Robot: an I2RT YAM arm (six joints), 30 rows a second.
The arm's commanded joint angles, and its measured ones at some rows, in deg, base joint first. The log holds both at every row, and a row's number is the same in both.
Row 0, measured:
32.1, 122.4, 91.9, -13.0, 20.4, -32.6
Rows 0 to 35, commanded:
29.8, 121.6, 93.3, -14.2, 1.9, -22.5
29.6, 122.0, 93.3, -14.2, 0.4, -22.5
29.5, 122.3, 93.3, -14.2, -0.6, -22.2
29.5, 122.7, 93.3, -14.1, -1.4, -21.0
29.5, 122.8, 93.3, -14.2, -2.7, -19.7
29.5, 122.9, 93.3, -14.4, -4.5, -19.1
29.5, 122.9, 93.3, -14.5, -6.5, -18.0
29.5, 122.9, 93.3, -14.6, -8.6, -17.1
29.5, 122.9, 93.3, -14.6, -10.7, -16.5
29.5, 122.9, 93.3, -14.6, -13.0, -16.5
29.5, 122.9, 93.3, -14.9, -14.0, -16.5
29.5, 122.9, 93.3, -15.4, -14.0, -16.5
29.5, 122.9, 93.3, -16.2, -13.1, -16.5
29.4, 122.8, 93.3, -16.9, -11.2, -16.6
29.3, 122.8, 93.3, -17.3, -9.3, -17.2
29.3, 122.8, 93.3, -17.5, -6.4, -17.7
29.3, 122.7, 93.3, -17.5, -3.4, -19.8
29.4, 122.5, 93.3, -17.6, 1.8, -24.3
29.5, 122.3, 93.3, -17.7, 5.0, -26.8
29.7, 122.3, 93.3, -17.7, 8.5, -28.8
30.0, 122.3, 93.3, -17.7, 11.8, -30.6
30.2, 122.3, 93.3, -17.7, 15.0, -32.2
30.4, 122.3, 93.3, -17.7, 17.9, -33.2
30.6, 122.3, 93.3, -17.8, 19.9, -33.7
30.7, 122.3, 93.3, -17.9, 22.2, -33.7
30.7, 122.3, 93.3, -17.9, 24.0, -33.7
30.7, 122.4, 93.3, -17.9, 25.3, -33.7
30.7, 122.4, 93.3, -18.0, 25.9, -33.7
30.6, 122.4, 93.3, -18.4, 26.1, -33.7
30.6, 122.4, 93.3, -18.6, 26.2, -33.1
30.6, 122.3, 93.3, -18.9, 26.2, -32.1
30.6, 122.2, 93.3, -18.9, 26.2, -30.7
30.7, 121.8, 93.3, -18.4, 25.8, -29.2
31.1, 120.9, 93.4, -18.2, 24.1, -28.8
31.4, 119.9, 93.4, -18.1, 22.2, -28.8
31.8, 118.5, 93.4, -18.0, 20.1, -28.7
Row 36, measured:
30.4, 122.3, 92.0, -18.5, 23.0, -30.9
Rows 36 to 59, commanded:
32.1, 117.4, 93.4, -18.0, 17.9, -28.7
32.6, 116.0, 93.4, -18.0, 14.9, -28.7
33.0, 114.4, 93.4, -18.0, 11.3, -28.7
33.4, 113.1, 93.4, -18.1, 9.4, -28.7
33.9, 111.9, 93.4, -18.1, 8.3, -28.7
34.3, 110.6, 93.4, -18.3, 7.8, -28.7
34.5, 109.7, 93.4, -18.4, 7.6, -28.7
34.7, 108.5, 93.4, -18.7, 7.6, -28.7
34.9, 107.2, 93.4, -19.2, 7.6, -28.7
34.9, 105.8, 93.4, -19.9, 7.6, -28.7
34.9, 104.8, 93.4, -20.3, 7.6, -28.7
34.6, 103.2, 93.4, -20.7, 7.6, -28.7
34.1, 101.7, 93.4, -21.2, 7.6, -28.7
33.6, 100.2, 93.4, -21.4, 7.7, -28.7
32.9, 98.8, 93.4, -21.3, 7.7, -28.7
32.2, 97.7, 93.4, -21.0, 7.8, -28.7
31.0, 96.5, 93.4, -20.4, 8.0, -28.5
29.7, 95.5, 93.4, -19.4, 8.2, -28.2
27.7, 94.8, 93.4, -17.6, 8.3, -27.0
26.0, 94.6, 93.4, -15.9, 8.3, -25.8
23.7, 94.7, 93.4, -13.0, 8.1, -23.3
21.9, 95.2, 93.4, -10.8, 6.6, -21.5
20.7, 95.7, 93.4, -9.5, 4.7, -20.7
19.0, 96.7, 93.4, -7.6, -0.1, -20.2
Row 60, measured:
24.3, 95.6, 92.7, -11.2, 7.6, -26.0
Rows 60 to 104, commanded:
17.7, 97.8, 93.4, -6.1, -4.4, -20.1
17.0, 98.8, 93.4, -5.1, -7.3, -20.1
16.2, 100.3, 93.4, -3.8, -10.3, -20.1
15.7, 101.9, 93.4, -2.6, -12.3, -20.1
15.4, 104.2, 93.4, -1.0, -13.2, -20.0
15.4, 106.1, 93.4, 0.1, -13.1, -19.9
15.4, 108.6, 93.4, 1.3, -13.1, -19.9
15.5, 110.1, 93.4, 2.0, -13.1, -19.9
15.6, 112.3, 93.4, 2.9, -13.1, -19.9
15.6, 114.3, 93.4, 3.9, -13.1, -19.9
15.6, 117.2, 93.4, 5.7, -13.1, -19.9
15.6, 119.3, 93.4, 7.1, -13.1, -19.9
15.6, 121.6, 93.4, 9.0, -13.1, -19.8
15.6, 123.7, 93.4, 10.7, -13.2, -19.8
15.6, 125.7, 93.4, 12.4, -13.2, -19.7
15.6, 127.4, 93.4, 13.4, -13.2, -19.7
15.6, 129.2, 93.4, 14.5, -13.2, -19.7
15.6, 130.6, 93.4, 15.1, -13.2, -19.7
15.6, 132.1, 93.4, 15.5, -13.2, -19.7
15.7, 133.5, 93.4, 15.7, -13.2, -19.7
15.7, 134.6, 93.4, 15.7, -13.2, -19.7
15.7, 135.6, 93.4, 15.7, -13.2, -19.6
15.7, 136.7, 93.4, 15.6, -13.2, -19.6
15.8, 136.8, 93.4, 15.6, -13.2, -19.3
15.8, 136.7, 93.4, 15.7, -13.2, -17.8
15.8, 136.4, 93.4, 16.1, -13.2, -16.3
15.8, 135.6, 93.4, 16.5, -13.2, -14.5
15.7, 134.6, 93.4, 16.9, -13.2, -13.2
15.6, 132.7, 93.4, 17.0, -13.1, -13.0
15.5, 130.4, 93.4, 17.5, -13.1, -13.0
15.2, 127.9, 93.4, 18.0, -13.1, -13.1
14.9, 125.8, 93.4, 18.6, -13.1, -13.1
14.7, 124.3, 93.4, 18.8, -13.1, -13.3
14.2, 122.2, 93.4, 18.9, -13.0, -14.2
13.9, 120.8, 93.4, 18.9, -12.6, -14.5
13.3, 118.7, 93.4, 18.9, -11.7, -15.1
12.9, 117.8, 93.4, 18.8, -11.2, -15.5
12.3, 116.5, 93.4, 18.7, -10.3, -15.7
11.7, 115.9, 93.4, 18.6, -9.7, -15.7
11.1, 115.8, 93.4, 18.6, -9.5, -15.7
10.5, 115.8, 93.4, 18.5, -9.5, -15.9
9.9, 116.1, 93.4, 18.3, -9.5, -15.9
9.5, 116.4, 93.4, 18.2, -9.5, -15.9
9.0, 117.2, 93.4, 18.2, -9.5, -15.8
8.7, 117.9, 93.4, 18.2, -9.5, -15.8
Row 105, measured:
10.2, 114.2, 94.1, 19.1, -10.5, -15.6
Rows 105 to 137, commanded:
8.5, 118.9, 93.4, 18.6, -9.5, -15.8
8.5, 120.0, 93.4, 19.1, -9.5, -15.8
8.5, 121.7, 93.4, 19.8, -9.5, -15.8
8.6, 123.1, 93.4, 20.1, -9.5, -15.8
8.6, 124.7, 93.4, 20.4, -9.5, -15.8
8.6, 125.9, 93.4, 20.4, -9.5, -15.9
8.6, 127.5, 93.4, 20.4, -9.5, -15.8
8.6, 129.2, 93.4, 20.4, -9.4, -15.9
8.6, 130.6, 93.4, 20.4, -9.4, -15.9
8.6, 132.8, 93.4, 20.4, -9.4, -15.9
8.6, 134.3, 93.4, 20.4, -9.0, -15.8
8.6, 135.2, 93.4, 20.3, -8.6, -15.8
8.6, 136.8, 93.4, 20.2, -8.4, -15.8
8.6, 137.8, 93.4, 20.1, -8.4, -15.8
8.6, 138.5, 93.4, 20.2, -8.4, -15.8
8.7, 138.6, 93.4, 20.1, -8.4, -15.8
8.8, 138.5, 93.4, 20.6, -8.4, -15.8
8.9, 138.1, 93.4, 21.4, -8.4, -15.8
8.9, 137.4, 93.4, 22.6, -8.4, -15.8
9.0, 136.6, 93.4, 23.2, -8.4, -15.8
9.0, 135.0, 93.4, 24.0, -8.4, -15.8
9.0, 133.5, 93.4, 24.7, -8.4, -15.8
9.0, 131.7, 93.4, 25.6, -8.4, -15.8
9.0, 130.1, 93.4, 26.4, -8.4, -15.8
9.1, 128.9, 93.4, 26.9, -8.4, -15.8
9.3, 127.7, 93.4, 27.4, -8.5, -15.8
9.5, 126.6, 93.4, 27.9, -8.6, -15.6
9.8, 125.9, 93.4, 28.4, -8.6, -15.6
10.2, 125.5, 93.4, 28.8, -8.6, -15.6
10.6, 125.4, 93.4, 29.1, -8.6, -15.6
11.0, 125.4, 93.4, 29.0, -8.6, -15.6
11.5, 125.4, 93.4, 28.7, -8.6, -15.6
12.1, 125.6, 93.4, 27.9, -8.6, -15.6
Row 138, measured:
9.7, 127.0, 93.2, 28.9, -8.9, -15.6
